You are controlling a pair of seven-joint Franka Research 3 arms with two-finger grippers.
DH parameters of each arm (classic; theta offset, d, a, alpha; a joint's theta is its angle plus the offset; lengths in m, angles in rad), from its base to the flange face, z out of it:
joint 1: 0 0.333 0 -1.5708
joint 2: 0 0 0 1.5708
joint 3: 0 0.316 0.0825 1.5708
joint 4: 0 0 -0.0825 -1.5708
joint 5: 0 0.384 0 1.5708
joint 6: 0 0 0.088 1.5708
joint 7: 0 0.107 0 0
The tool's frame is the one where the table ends.
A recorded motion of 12 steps. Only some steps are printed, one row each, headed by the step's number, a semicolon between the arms.
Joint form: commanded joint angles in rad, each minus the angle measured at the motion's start. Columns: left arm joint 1, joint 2, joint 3, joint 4, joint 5, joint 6, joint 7; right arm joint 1, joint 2, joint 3, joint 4, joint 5, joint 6, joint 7.
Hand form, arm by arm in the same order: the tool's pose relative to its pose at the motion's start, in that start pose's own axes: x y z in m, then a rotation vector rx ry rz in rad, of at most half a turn. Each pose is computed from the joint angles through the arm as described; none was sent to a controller.
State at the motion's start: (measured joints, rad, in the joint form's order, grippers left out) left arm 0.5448 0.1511 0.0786 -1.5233 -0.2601 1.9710 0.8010; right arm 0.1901 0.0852 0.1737 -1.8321 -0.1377 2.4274 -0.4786
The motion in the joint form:
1: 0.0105 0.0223 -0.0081 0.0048 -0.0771 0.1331 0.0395; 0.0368 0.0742 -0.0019 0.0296 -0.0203 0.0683 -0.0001
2: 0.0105 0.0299 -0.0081 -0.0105 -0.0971 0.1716 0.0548; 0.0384 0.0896 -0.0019 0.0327 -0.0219 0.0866 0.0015
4: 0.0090 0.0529 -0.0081 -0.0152 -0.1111 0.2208 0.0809; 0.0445 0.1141 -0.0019 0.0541 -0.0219 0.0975 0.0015
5: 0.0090 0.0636 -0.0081 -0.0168 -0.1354 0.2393 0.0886; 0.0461 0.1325 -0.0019 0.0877 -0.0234 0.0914 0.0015
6: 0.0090 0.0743 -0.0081 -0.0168 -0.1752 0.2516 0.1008; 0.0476 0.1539 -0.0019 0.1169 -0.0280 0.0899 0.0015
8: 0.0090 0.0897 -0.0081 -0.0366 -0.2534 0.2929 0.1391; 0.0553 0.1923 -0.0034 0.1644 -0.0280 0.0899 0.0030
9: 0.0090 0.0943 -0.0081 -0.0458 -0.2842 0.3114 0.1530; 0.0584 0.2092 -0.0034 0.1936 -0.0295 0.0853 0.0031
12: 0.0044 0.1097 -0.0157 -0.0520 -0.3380 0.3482 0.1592; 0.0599 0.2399 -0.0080 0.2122 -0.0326 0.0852 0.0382
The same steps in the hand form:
1: 0.0110 -0.0121 -0.0001 0.0409 0.1276 -0.0018; 0.0183 -0.0159 0.0280 0.0036 0.0354 -0.0424
2: 0.0102 -0.0151 0.0084 0.0453 0.1482 -0.0032; 0.0196 -0.0169 0.0350 0.0037 0.0429 -0.0429
4: 0.0115 -0.0208 0.0217 0.0602 0.1668 0.0085; 0.0256 -0.0177 0.0412 0.0056 0.0539 -0.0455
5: 0.0121 -0.0230 0.0279 0.0545 0.1842 -0.0004; 0.0325 -0.0133 0.0406 0.0016 0.0625 -0.0444
6: 0.0129 -0.0246 0.0339 0.0373 0.2084 -0.0130; 0.0380 -0.0100 0.0434 -0.0017 0.0684 -0.0459
8: 0.0105 -0.0277 0.0492 0.0129 0.2551 -0.0320; 0.0478 -0.0074 0.0499 -0.0006 0.0803 -0.0441
9: 0.0091 -0.0290 0.0546 0.0062 0.2743 -0.0422; 0.0539 -0.0048 0.0500 -0.0033 0.0881 -0.0443
12: 0.0128 -0.0272 0.0660 -0.0086 0.3123 -0.0697; 0.0536 -0.0030 0.0639 0.0037 0.0772 -0.0075

